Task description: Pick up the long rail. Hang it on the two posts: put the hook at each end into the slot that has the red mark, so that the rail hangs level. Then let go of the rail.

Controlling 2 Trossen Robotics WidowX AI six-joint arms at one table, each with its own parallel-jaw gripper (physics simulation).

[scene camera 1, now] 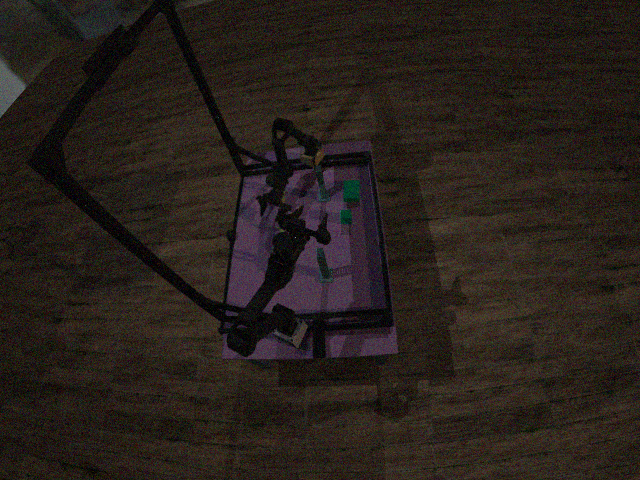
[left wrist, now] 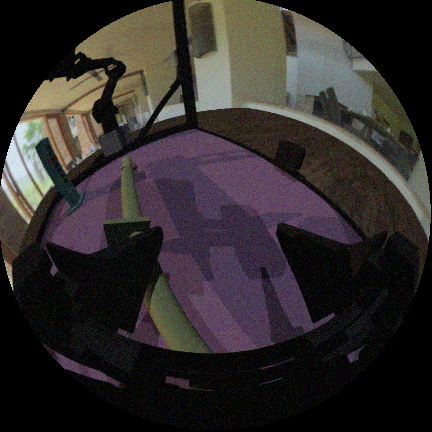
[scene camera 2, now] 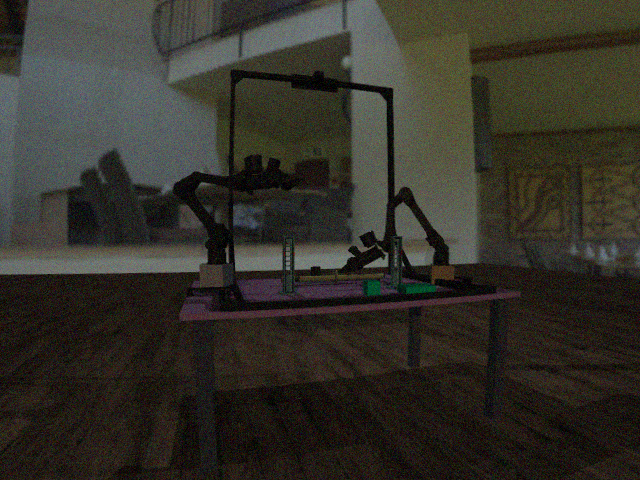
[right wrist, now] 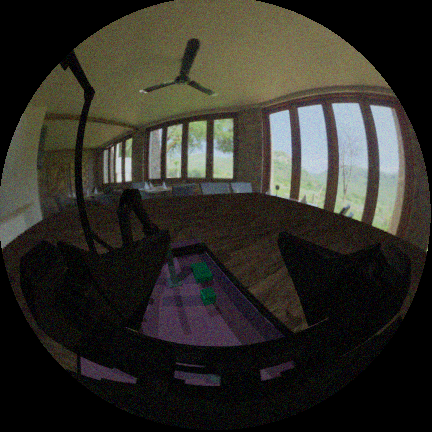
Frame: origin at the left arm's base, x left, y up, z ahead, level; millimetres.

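Seen in the pictures: left gripper, fingertip midpoint: [scene camera 1: 268, 219] [left wrist: 220, 230] [scene camera 2: 340, 271]; right gripper, fingertip midpoint: [scene camera 1: 315, 209] [scene camera 2: 301, 177] [right wrist: 225, 236]; left arm's base at its link origin: [scene camera 1: 311, 151] [scene camera 2: 441, 265]; right arm's base at its link origin: [scene camera 1: 287, 326] [left wrist: 111, 130] [scene camera 2: 216, 263].
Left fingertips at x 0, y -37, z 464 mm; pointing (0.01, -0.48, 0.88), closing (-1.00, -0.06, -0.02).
Note:
Pixels of each thing's top centre, then the offset from my left fingertips to it. "spot": a spot on its surface instead.
- long yellow-green rail at its top centre: [left wrist: 113, 214] [scene camera 2: 335, 269] dx +88, dy +19, dz +9 mm
- square plate at a spot on its surface: [left wrist: 126, 229] spot: dx +86, dy -1, dz +7 mm
- post at a spot on its surface: [left wrist: 57, 172] spot: dx +372, dy +65, dz +129 mm
- small dark box at a spot on its surface: [left wrist: 290, 156] [scene camera 2: 317, 270] spot: dx -135, dy -10, dz +138 mm
The long yellow-green rail [scene camera 2: 320, 279] [left wrist: 131, 197] lies low over the table, with a square plate [left wrist: 126, 229] around it. Two teal slotted posts [scene camera 1: 323, 188] [scene camera 1: 323, 263] [scene camera 2: 288, 266] [scene camera 2: 396, 260] stand upright; one post [left wrist: 57, 172] shows faint red in the left wrist view. My left gripper [scene camera 1: 272, 209] [scene camera 2: 345, 269] [left wrist: 220, 230] is open, low above the rail. Its left finger in the wrist view hides part of the rail. My right gripper [scene camera 1: 311, 214] [scene camera 2: 297, 181] [right wrist: 225, 236] is open and empty, high above the table. The rail's end hooks cannot be made out.
Two green blocks [scene camera 1: 351, 190] [scene camera 1: 345, 217] [scene camera 2: 371, 287] [scene camera 2: 417, 288] [right wrist: 202, 272] [right wrist: 208, 296] lie near the posts. A black overhead frame [scene camera 1: 116, 228] [scene camera 2: 232, 170] [left wrist: 182, 60] spans the table. A small dark box [scene camera 2: 315, 270] [left wrist: 290, 156] is at the table's edge.

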